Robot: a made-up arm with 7 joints. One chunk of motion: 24 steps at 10 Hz.
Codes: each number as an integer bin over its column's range. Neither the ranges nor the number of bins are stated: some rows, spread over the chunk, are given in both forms.
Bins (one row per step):
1: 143 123 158 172 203 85
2: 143 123 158 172 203 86
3: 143 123 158 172 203 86
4: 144 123 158 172 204 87
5: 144 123 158 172 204 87
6: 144 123 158 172 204 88
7: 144 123 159 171 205 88
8: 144 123 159 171 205 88
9: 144 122 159 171 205 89
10: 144 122 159 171 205 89
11: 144 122 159 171 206 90
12: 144 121 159 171 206 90
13: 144 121 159 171 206 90
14: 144 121 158 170 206 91
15: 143 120 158 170 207 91
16: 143 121 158 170 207 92
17: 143 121 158 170 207 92
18: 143 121 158 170 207 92
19: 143 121 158 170 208 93
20: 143 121 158 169 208 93
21: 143 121 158 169 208 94
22: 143 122 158 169 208 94
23: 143 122 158 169 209 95
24: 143 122 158 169 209 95
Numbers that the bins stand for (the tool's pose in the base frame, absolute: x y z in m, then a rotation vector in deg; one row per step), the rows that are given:
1: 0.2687 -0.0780 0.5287 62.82 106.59 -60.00
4: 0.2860 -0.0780 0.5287 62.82 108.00 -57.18
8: 0.2860 -0.0780 0.5460 61.41 109.41 -55.76
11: 0.2860 -0.0953 0.5460 61.41 110.82 -52.94
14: 0.2860 -0.1127 0.5287 60.00 110.82 -51.53
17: 0.2687 -0.1127 0.5287 60.00 112.24 -50.12
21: 0.2687 -0.1127 0.5287 58.59 113.65 -47.29
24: 0.2687 -0.0953 0.5287 58.59 115.06 -45.88
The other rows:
2: 0.2687 -0.0780 0.5287 62.82 106.59 -58.59
3: 0.2687 -0.0780 0.5287 62.82 106.59 -58.59
5: 0.2860 -0.0780 0.5287 62.82 108.00 -57.18
6: 0.2860 -0.0780 0.5287 62.82 108.00 -55.76
7: 0.2860 -0.0780 0.5460 61.41 109.41 -55.76
9: 0.2860 -0.0953 0.5460 61.41 109.41 -54.35
10: 0.2860 -0.0953 0.5460 61.41 109.41 -54.35
12: 0.2860 -0.1127 0.5460 61.41 110.82 -52.94
13: 0.2860 -0.1127 0.5460 61.41 110.82 -52.94
15: 0.2687 -0.1300 0.5287 60.00 112.24 -51.53
16: 0.2687 -0.1127 0.5287 60.00 112.24 -50.12
18: 0.2687 -0.1127 0.5287 60.00 112.24 -50.12
19: 0.2687 -0.1127 0.5287 60.00 113.65 -48.71
20: 0.2687 -0.1127 0.5287 58.59 113.65 -48.71
22: 0.2687 -0.0953 0.5287 58.59 113.65 -47.29
23: 0.2687 -0.0953 0.5287 58.59 115.06 -45.88

